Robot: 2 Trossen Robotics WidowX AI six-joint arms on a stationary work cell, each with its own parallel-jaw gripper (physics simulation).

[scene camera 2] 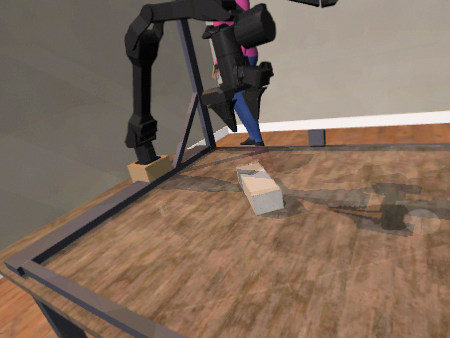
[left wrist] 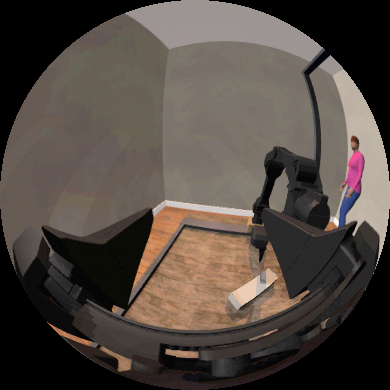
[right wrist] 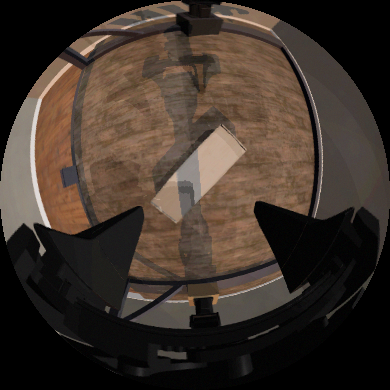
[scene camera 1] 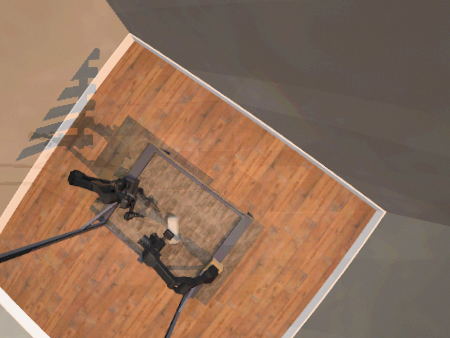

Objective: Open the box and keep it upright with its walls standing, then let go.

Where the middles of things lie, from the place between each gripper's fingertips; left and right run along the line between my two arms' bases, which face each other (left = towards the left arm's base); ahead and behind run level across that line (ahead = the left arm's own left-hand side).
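The tan base block (scene camera 2: 147,173) is 140 mm below my right hand, and it's 410 mm to the right of that hand and 20 mm ahead of it.
From my left hand, that same tan base block is 58 cm to the right, 13 cm behind and 36 cm below.
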